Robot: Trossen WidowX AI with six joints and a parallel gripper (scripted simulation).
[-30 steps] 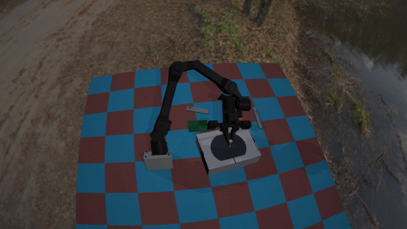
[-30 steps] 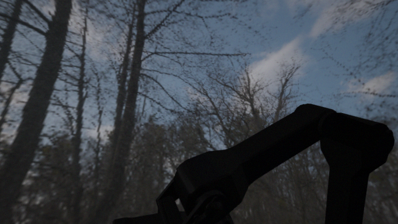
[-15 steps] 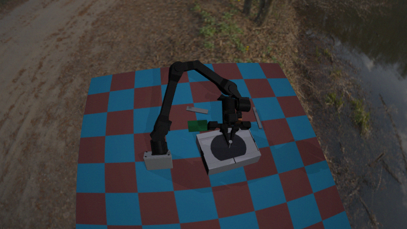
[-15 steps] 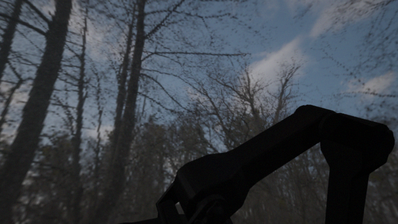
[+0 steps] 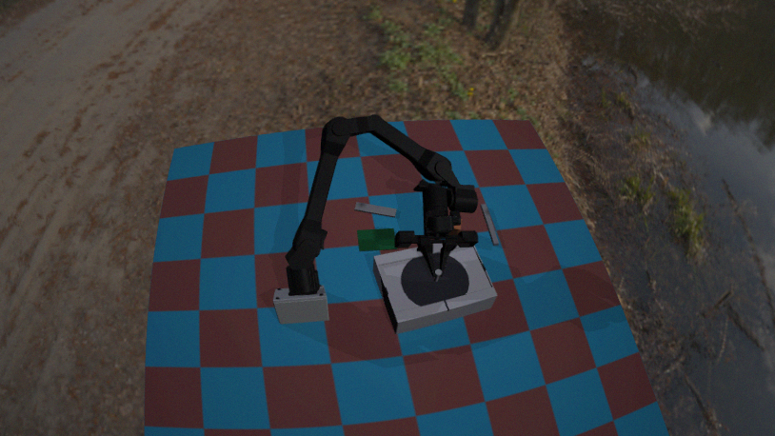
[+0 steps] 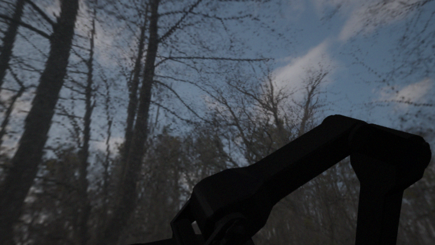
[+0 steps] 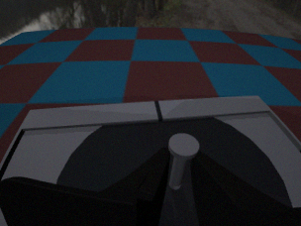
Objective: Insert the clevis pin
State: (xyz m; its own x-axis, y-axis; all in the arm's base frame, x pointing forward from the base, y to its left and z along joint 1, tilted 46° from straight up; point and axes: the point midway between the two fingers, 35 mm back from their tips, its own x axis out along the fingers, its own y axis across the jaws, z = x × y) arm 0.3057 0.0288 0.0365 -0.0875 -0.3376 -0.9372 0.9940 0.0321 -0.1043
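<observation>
Now: gripper tip 1 cm to the right of the dark round disc and 2 cm above it. The rest, counted from my gripper tip: steel tray: 1 cm to the left, 4 cm below; then flat green piece: 12 cm behind, 17 cm to the left, 8 cm below; then steel clevis pin: 1 cm below.
</observation>
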